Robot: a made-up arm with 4 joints.
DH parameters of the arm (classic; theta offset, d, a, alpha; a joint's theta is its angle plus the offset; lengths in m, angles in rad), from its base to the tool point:
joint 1: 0 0.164 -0.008 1.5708
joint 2: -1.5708 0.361 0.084 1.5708
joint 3: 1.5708 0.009 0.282 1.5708
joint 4: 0.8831 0 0.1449 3.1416
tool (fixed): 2.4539 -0.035 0 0
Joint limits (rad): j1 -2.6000..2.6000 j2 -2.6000..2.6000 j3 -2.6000..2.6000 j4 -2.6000..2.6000
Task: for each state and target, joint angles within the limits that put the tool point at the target. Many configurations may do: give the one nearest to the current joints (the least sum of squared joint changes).
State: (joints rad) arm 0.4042 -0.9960 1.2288 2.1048
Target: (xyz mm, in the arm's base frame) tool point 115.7 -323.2 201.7
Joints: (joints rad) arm 0.2419 -1.0337 1.9589 2.2485
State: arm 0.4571 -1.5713 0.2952 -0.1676
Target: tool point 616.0 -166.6 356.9
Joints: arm 1.1336 -1.0484 0.9024 -0.1276
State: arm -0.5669 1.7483 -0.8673 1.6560
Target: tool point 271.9 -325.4 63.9
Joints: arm 0.0947 1.5402 -1.4279 1.6447
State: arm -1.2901 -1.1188 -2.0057 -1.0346
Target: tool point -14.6 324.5 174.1
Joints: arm -1.5304 -1.5552 -2.4855 -0.8414
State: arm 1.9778 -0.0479 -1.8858 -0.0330
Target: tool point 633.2 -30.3 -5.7
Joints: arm 2.2720 -0.9105 -1.1926 0.0544
